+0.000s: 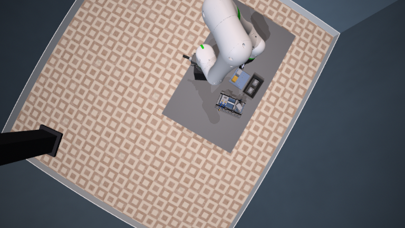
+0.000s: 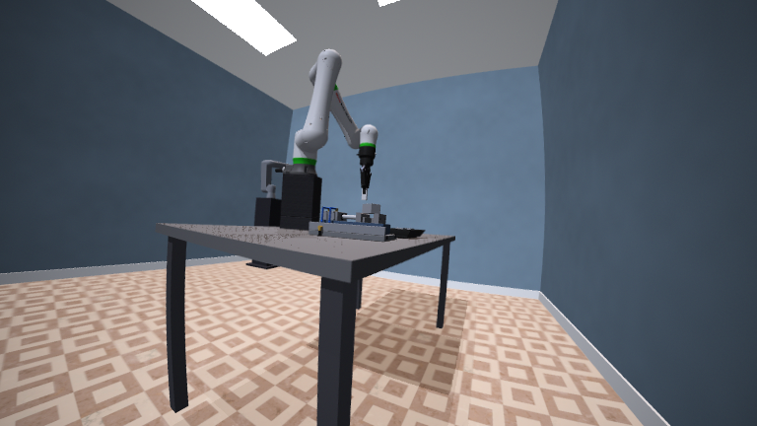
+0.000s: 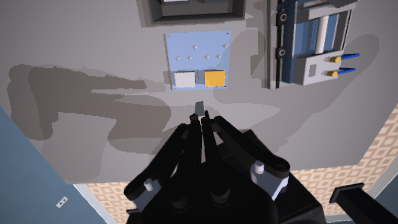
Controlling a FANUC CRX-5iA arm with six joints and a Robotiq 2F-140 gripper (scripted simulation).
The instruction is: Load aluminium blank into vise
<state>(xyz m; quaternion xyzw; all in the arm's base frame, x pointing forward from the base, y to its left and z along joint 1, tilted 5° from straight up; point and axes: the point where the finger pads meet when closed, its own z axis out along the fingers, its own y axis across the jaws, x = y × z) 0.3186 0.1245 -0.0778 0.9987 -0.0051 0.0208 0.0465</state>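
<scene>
My hand is 30 mm short of the brass blank, 50 mm to the left of it and 190 mm above it.
</scene>
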